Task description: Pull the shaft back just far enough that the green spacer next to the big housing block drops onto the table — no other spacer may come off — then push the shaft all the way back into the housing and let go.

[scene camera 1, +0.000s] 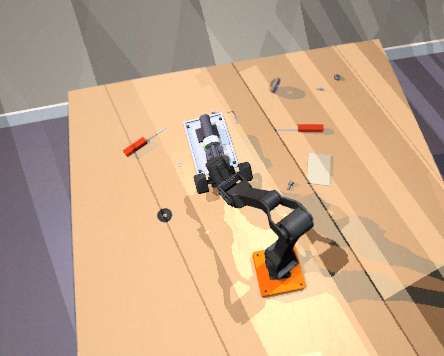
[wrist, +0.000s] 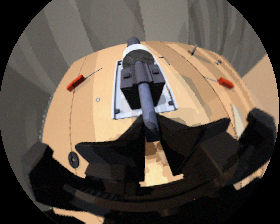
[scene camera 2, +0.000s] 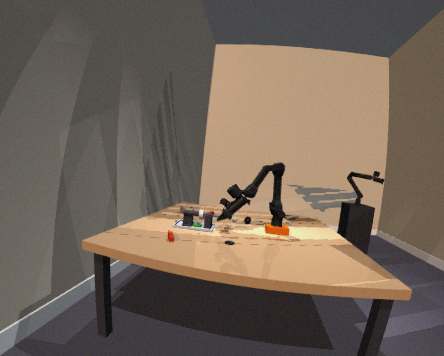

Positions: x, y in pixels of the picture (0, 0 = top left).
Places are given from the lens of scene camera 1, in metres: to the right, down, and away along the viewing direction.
pale card (scene camera 1: 319, 165): 0.35, -0.04, 1.38
